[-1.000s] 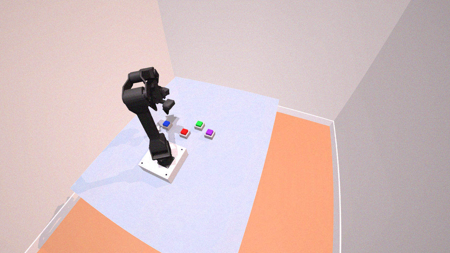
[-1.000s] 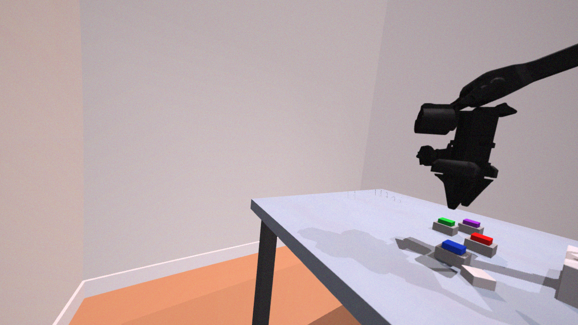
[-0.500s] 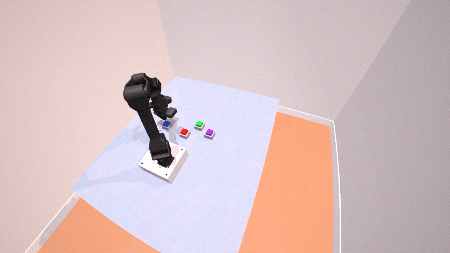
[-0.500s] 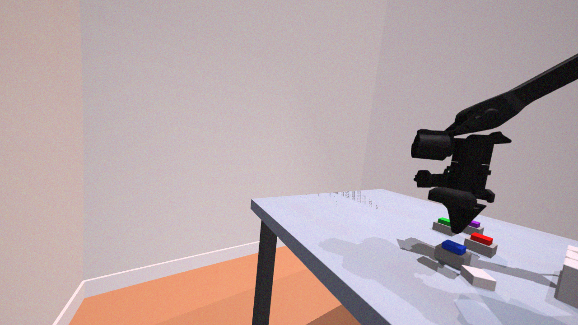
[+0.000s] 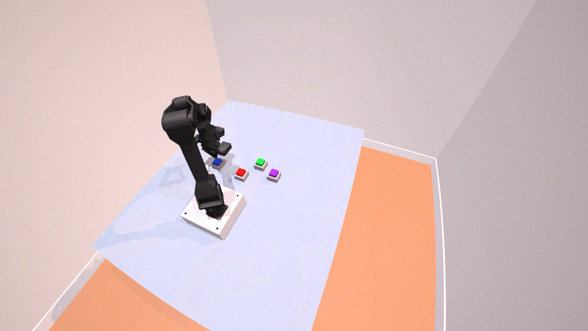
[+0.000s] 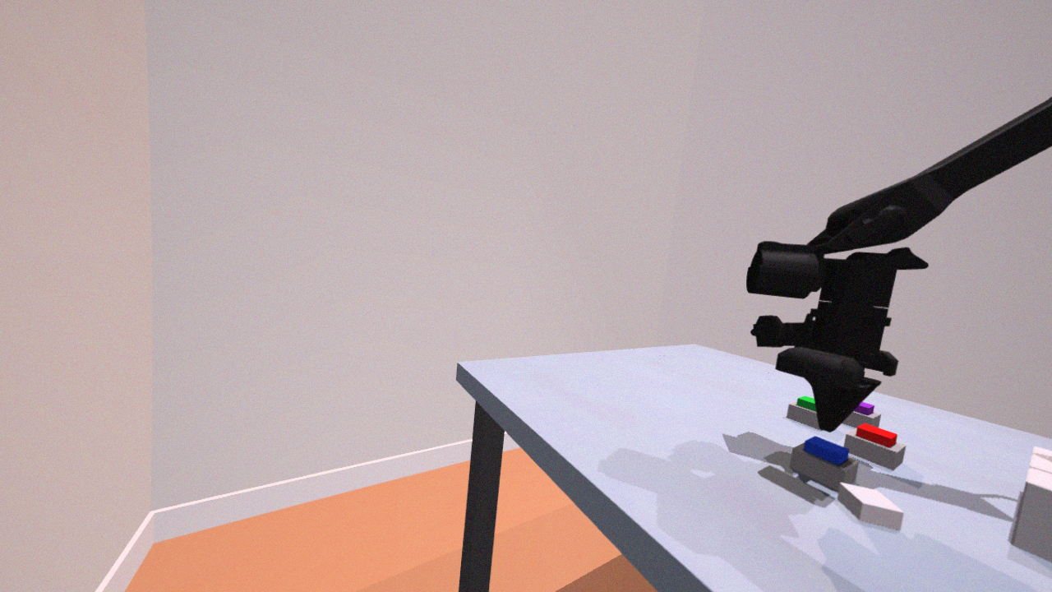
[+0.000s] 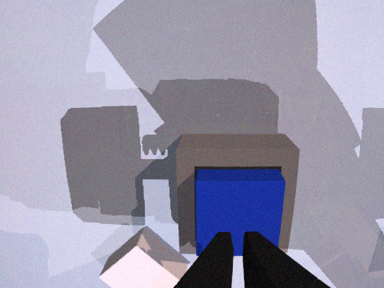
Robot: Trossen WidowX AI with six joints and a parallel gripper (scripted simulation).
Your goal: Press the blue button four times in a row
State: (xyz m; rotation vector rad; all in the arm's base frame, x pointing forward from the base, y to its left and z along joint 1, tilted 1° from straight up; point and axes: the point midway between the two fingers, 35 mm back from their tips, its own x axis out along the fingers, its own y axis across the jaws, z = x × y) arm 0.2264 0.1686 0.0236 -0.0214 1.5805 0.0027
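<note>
Now: the blue button 2 cm below my gripper tip. The rest, counted from my gripper tip: pale block 5 cm below, 5 cm behind, 4 cm to the left; then red button 14 cm to the right, 2 cm below, 2 cm behind; then green button 19 cm to the right, 7 cm ahead, 2 cm below.
</note>
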